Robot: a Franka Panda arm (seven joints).
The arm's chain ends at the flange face. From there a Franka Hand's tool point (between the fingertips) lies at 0.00 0.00 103.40 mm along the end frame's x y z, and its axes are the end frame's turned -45 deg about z.
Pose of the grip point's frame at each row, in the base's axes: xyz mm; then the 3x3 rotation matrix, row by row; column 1 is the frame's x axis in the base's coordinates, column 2 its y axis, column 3 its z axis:
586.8, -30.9, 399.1; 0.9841, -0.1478, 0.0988; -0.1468, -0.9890, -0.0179; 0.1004, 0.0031, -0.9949
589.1, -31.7, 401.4; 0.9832, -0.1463, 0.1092; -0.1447, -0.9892, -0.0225; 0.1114, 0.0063, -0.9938
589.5, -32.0, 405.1; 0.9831, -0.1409, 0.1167; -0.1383, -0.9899, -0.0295; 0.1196, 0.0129, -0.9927
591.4, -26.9, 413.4; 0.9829, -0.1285, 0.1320; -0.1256, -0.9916, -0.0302; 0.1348, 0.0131, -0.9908
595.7, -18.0, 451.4; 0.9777, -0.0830, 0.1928; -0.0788, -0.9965, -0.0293; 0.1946, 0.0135, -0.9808
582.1, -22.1, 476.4; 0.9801, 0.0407, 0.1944; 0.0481, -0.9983, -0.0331; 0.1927, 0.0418, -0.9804
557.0, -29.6, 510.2; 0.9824, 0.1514, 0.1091; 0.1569, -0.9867, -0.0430; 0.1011, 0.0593, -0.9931
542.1, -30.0, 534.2; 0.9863, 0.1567, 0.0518; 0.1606, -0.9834, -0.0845; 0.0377, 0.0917, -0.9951
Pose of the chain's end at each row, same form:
576.6, -29.0, 502.0; 0.5914, -0.8004, 0.0988; -0.8031, -0.5955, -0.0179; 0.0732, -0.0688, -0.9949
577.8, -29.4, 504.2; 0.5918, -0.7987, 0.1092; -0.8018, -0.5972, -0.0225; 0.0832, -0.0743, -0.9938
577.4, -28.9, 507.7; 0.5955, -0.7948, 0.1167; -0.7978, -0.6022, -0.0295; 0.0937, -0.0754, -0.9927
577.8, -23.8, 515.8; 0.6042, -0.7859, 0.1320; -0.7900, -0.6124, -0.0302; 0.1046, -0.0861, -0.9908
575.8, -15.0, 552.8; 0.6326, -0.7500, 0.1928; -0.7604, -0.6489, -0.0293; 0.1471, -0.1281, -0.9808
562.0, -18.7, 577.8; 0.7218, -0.6643, 0.1944; -0.6719, -0.7399, -0.0331; 0.1658, -0.1067, -0.9804
545.7, -25.2, 612.9; 0.8017, -0.5876, 0.1091; -0.5868, -0.8086, -0.0430; 0.1134, -0.0296, -0.9931
536.7, -21.3, 637.1; 0.8082, -0.5866, 0.0518; -0.5818, -0.8089, -0.0845; 0.0915, 0.0382, -0.9951

